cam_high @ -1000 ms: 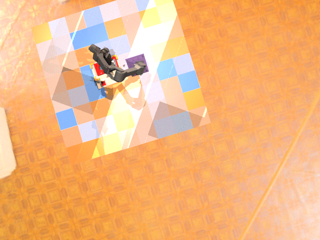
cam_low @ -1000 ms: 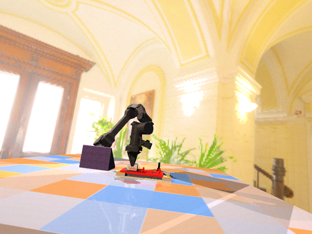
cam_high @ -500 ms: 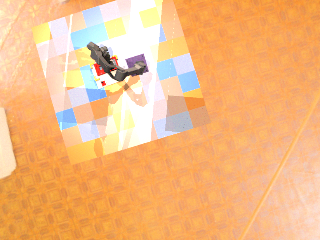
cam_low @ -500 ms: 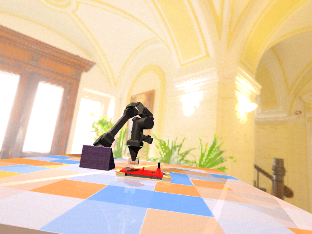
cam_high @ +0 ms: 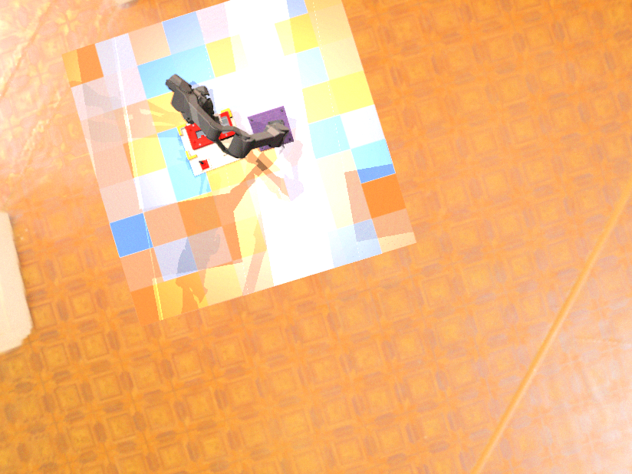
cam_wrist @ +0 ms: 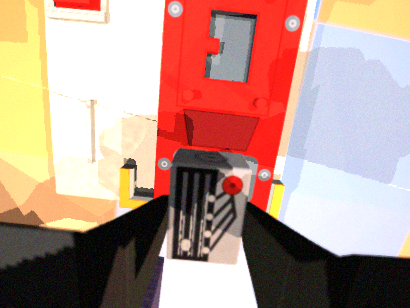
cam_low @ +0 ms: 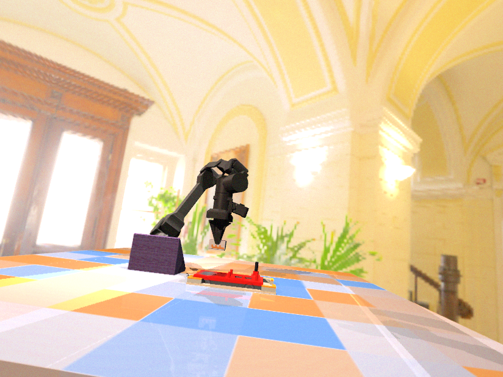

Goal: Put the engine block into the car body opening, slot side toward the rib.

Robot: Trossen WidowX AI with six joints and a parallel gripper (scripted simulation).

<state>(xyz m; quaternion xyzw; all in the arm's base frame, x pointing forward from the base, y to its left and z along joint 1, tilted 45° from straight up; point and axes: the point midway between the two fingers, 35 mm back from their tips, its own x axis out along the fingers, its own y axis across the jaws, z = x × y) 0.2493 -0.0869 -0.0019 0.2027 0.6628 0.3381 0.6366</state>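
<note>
Now: gripper tip 10 cm above the beige base plate, 6 cm short of it and 3 cm to the right of it. From my gripper tip the other things lie so: grey engine block: 1 cm below.
</note>
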